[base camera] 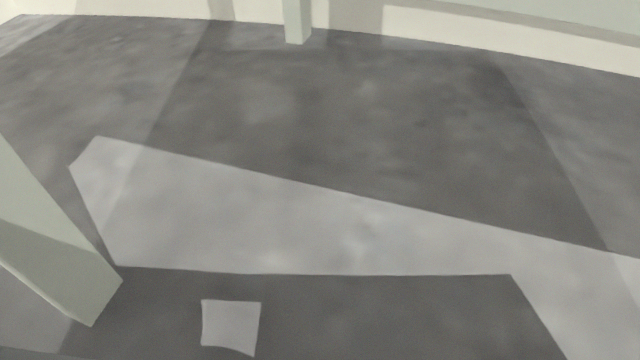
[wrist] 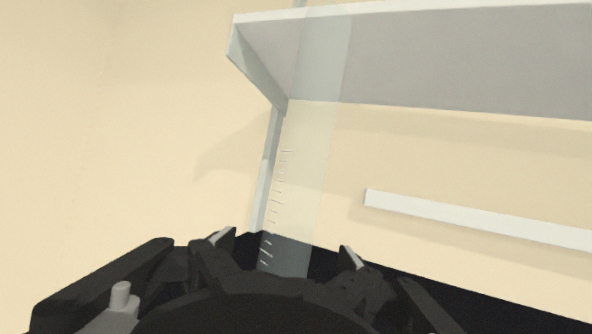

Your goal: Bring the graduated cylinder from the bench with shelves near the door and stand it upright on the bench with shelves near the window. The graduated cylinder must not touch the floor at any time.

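Frame: origin at the arm's base, x right, y down, z ahead, level; millimetres.
Seen in the pictures: gripper, fingertip midpoint: (wrist: 286,247).
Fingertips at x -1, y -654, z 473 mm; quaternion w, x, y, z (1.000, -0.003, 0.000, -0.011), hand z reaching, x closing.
Observation:
Offsets run from my fingertips to a thing's top centre. "spot": to the spot under its first point. Level surfaces: height alone.
The clear graduated cylinder @(dz +5, dx +0, dy -198 mm) (wrist: 312,150) shows in the wrist view, with white graduation marks on its left side. It looks upright, leaning slightly in the tilted view, and rises in front of the shelf. My gripper (wrist: 286,247) is open at the bottom of the wrist view. The lower part of the cylinder shows beyond the gap between the fingertips, touching neither; its base is hidden behind the gripper body. The black bench top @(dy +137 mm) (wrist: 525,321) lies behind. Neither the cylinder nor the gripper shows in the base view.
A grey shelf @(dy -301 mm) (wrist: 425,55) with an end bracket and a thin upright (wrist: 270,145) is above the bench. A white rail (wrist: 475,217) runs along the wall. In the base view, a pale green beam (base camera: 65,260) stands close at left and a leg @(spot: dz +352, dx -67, dy +1000 mm) (base camera: 298,22) near the far wall.

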